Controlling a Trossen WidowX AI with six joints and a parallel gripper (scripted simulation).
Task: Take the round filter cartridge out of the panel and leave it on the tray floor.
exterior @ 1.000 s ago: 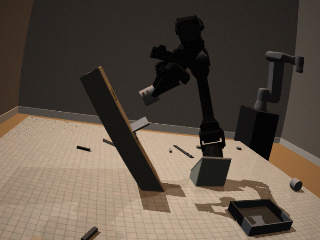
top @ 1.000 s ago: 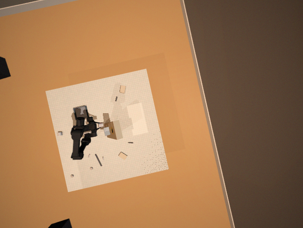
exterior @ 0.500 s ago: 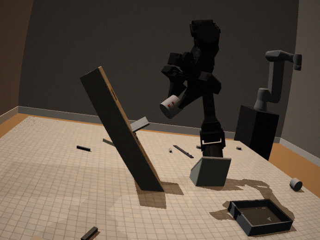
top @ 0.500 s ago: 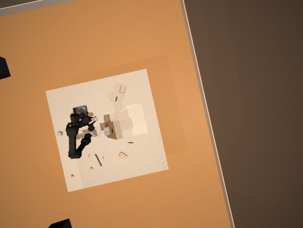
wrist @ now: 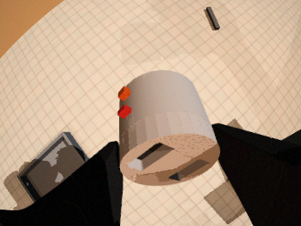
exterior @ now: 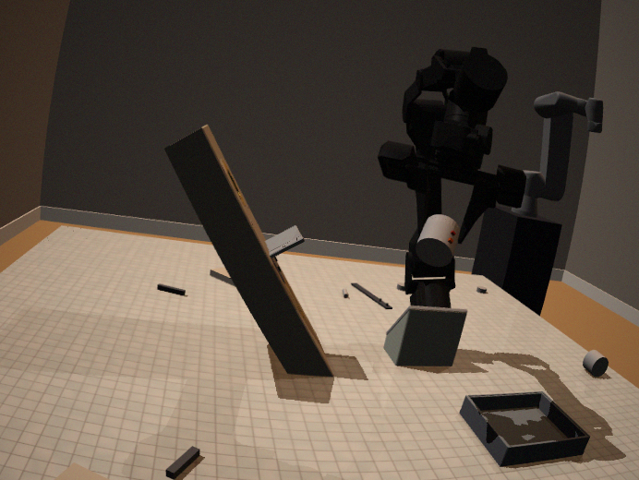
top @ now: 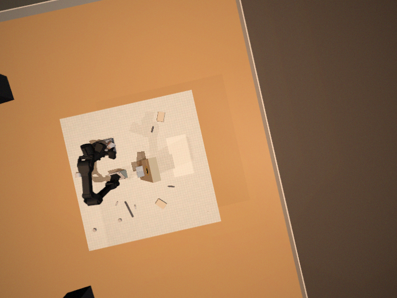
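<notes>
Now: the dark square tray 25 cm below my gripper tip, 19 cm behind it and 6 cm to the left of it. From my gripper tip the other things lie so: service panel 26 cm to the right, 18 cm ahead, 9 cm below; then round filter cartridge right at my gripper tip; then dark bracket 25 cm to the right, 13 cm ahead, 10 cm below.
</notes>
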